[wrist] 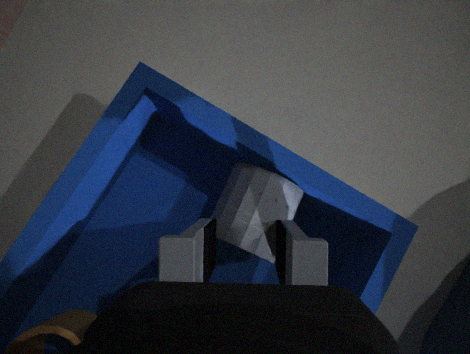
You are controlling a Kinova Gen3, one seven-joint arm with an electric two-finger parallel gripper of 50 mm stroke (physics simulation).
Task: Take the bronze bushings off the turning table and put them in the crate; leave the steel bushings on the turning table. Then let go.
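Places are measured from the arm's base along level axes (x back, y up, z left), in centimetres.
Pixels of known places: gripper, fingertip midpoint: (245, 242).
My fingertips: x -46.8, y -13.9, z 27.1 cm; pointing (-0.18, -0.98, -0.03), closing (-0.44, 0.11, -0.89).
Note:
For each thing: its top centre in the pictures, then the offset to it from my fingertips. "spot": a spot on its surface instead. Level surfaces: height alone.
- blue crate, surface spot: (132, 86) spot: dx -3.8, dy +1.4, dz +7.9 cm
- bronze bushing, surface spot: (75, 319) spot: dx +6.8, dy -1.0, dz +5.4 cm
- grey surface, its level: dy -3.6 cm
The blue crate (132, 86) fills much of the wrist view, tilted in the picture, with its far corner at the upper left. A grey, faceted steel bushing (260, 200) lies inside it near the far wall. My gripper (245, 242) reaches down into the crate and is shut on this steel bushing, whose near part is between the fingers. Part of a bronze bushing (75, 319) shows at the lower left, in the crate, partly hidden by the gripper's dark body. The turning table cannot be made out.
A grey surface (320, 75) lies around the crate. The crate's far wall runs close past the held bushing, and its right corner is right of my fingers. A dark blue shape (450, 320) shows at the lower right. A reddish-brown patch (7, 20) is at the upper left.

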